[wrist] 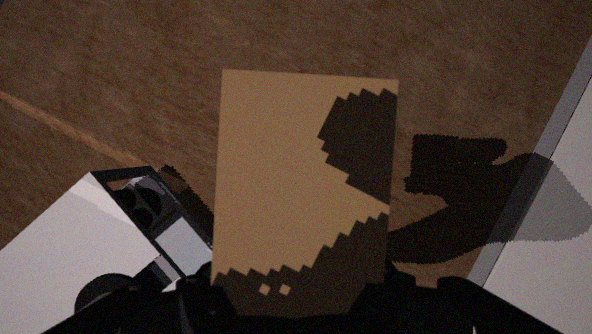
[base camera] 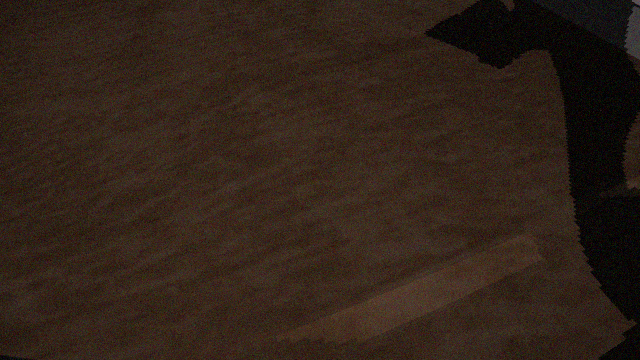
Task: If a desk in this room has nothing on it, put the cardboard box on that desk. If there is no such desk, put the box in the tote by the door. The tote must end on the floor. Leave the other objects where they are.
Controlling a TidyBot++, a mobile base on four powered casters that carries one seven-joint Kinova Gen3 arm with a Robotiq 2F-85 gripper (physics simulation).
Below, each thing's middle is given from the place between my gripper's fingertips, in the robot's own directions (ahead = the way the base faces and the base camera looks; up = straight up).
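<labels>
There's a brown cardboard box [wrist: 304,167] that's 2 cm above my hand, and it's also 3 cm ahead of the hand and 3 cm to the left of it.
</labels>
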